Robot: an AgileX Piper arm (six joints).
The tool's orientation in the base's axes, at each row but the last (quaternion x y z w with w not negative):
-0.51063, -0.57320, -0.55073, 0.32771
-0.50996, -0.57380, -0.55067, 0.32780
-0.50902, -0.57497, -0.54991, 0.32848
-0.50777, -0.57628, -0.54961, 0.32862
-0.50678, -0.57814, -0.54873, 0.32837
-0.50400, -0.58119, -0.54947, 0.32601
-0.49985, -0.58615, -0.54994, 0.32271
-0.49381, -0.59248, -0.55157, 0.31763
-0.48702, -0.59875, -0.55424, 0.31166
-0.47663, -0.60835, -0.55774, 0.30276
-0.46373, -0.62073, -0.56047, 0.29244
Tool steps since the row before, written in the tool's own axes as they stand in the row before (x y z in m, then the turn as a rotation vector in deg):
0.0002, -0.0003, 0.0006, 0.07, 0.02, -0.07
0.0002, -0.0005, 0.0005, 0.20, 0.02, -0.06
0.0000, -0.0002, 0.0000, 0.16, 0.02, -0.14
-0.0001, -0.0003, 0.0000, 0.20, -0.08, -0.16
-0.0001, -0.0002, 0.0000, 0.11, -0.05, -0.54
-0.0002, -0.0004, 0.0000, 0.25, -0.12, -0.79
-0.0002, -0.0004, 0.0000, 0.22, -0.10, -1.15
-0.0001, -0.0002, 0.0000, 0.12, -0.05, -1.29
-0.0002, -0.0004, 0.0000, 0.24, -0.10, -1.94
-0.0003, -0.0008, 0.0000, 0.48, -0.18, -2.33
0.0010, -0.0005, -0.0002, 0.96, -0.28, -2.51
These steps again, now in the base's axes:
-0.0002, 0.0007, 0.0000, -0.01, -0.05, 0.08
-0.0004, 0.0006, -0.0001, -0.05, -0.02, 0.20
-0.0002, 0.0000, -0.0001, -0.05, -0.10, 0.18
-0.0003, 0.0000, -0.0002, -0.16, -0.10, 0.19
-0.0002, 0.0000, -0.0002, -0.17, -0.49, 0.19
-0.0003, 0.0000, -0.0003, -0.32, -0.69, 0.34
-0.0003, 0.0000, -0.0003, -0.36, -1.05, 0.39
-0.0002, 0.0000, -0.0002, -0.30, -1.21, 0.34
-0.0003, 0.0000, -0.0003, -0.50, -1.81, 0.55
-0.0006, 0.0000, -0.0006, -0.72, -2.12, 0.82
-0.0009, 0.0001, 0.0007, -1.03, -2.17, 1.23

